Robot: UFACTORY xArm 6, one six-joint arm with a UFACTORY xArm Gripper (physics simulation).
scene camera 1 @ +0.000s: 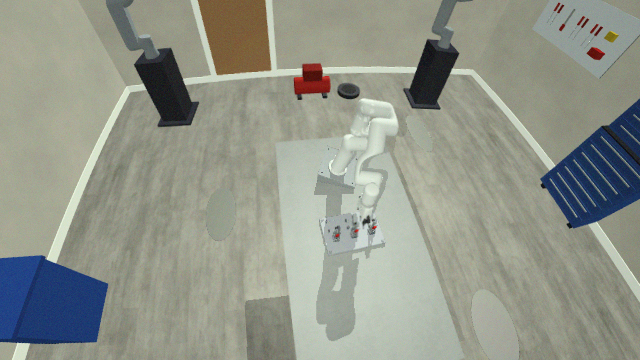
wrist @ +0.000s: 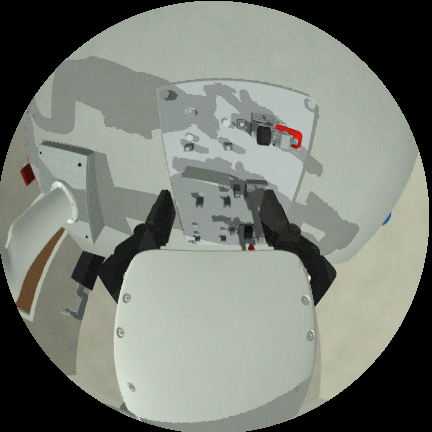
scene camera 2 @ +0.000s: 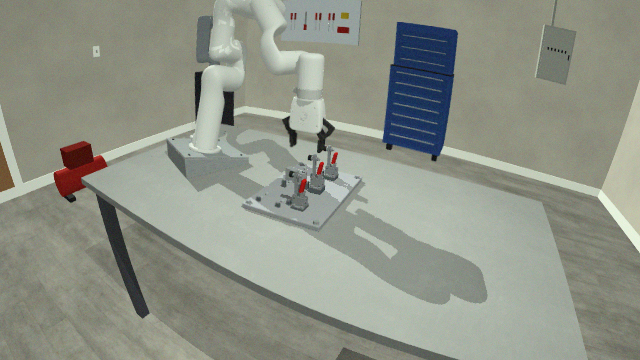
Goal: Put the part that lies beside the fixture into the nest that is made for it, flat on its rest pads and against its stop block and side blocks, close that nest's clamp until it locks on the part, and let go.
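Places are measured from the arm's base along level axes (x ahead, y left, z up), in centimetres.
Pixels of known places: gripper, between the fingertips: (scene camera 1: 362,215) (wrist: 216,200) (scene camera 2: 306,148); arm's base, origin of its link: (scene camera 1: 337,167) (wrist: 63,201) (scene camera 2: 204,148).
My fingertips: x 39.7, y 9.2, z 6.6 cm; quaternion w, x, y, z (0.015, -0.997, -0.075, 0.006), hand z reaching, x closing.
Observation:
For each thing: its top centre in the pictures, then the offset to it from my fingertips. "pt": a spot on its surface instead. Level surfaces: height alone.
- fixture, a spot on its surface: (scene camera 2: 320,224) pt dx +17.9, dy -18.7, dz -10.6 cm
- left clamp, a spot on its surface: (scene camera 2: 300,200) pt dx +9.6, dy -15.8, dz -7.9 cm
- middle clamp, a spot on its surface: (scene camera 2: 317,186) pt dx +7.9, dy -5.0, dz -8.4 cm
- right clamp, a spot on its surface: (wrist: 265,131) pt dx +2.7, dy +6.8, dz -0.4 cm
- part, centre of its top: (wrist: 203,186) (scene camera 2: 296,170) dx -1.5, dy -2.8, dz -6.6 cm
- table, height of its surface: dz -12.1 cm
The fixture (scene camera 1: 330,246) (scene camera 2: 320,224) (wrist: 295,200) is a light grey plate on the table. It bears three toggle clamps with red handles: the left clamp (scene camera 1: 336,234) (scene camera 2: 300,200), the middle clamp (scene camera 1: 355,231) (scene camera 2: 317,186) and the right clamp (scene camera 1: 373,227) (scene camera 2: 331,171) (wrist: 265,131). Their arms look raised in scene camera 2. A grey piece, apparently the part (scene camera 2: 302,170) (wrist: 207,175), is at the middle nest, in shadow; how it rests on the pads is hidden. My gripper (scene camera 2: 307,145) (wrist: 216,200) is open and empty, above the fixture.
The arm's base block (scene camera 1: 327,176) (scene camera 2: 215,165) (wrist: 70,170) stands behind the fixture on the table (scene camera 1: 380,300) (scene camera 2: 425,200). Pins and small blocks stand up from the plate around the nests. The raised clamps stand close to the space below my fingers.

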